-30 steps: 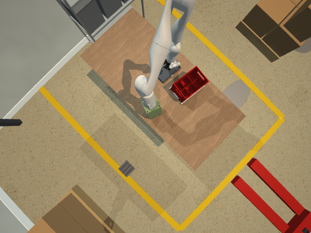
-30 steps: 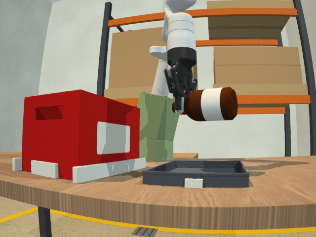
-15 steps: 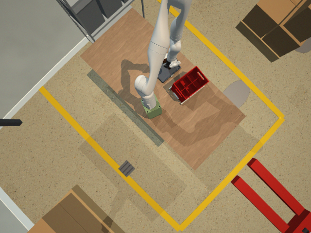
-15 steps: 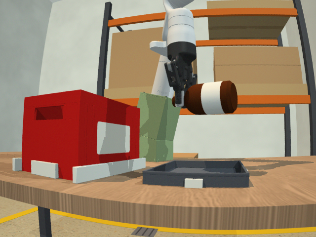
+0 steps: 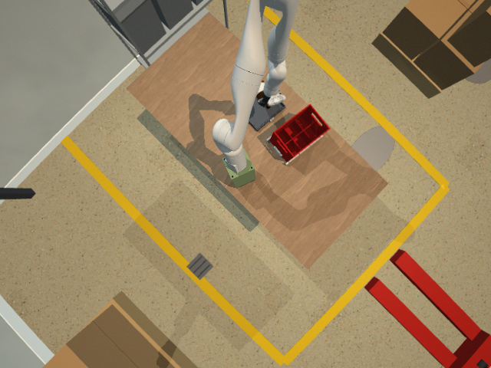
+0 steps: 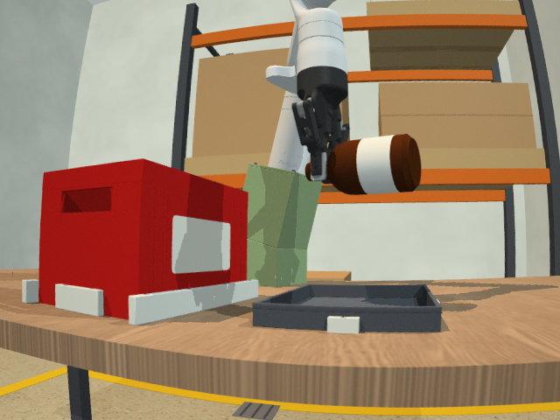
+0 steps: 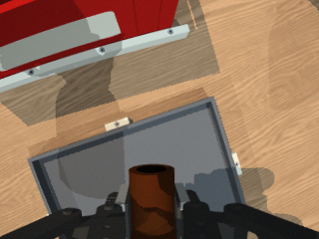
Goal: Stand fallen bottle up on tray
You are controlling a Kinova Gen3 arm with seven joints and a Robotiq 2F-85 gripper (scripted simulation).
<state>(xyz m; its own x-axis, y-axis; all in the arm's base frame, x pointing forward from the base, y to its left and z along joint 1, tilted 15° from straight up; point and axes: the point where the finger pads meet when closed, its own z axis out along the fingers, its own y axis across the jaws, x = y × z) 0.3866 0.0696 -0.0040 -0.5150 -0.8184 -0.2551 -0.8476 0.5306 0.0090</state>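
The brown bottle lies 40 mm to the left of my hand and 30 mm ahead of it. The rest, counted from my hand: red crate (250 mm to the right, 110 mm below); dark grey tray (180 mm below, 40 mm to the left, 40 mm ahead).
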